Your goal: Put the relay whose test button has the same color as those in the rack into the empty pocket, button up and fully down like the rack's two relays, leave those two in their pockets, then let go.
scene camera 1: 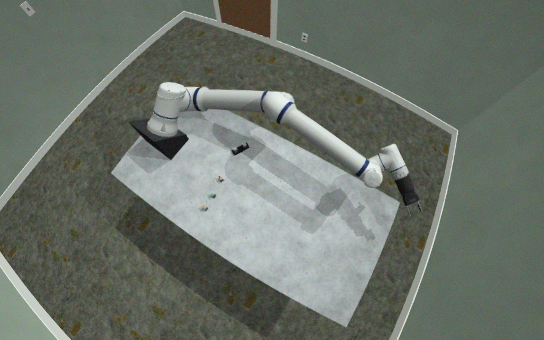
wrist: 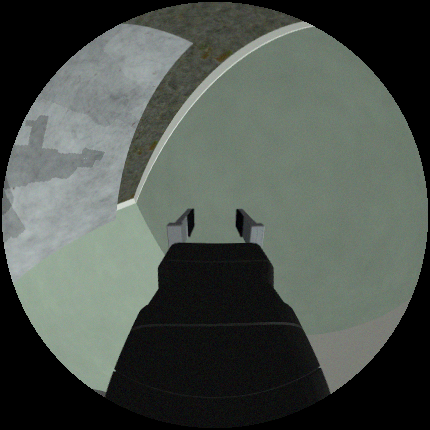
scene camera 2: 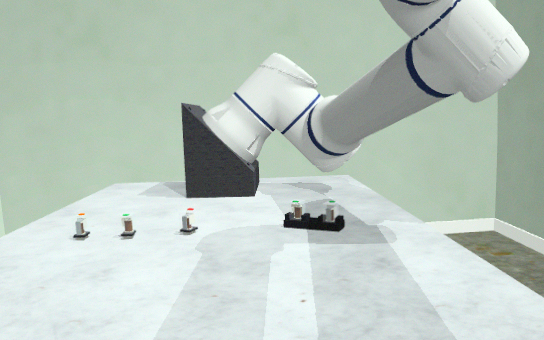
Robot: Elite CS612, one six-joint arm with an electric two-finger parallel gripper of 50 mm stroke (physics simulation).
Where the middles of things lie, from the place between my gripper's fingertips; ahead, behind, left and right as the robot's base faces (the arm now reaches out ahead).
Labels:
I see my gripper 1020 mm past the black rack (scene camera 2: pixel 307 222), 80 mm to the left of it and 240 mm above it.

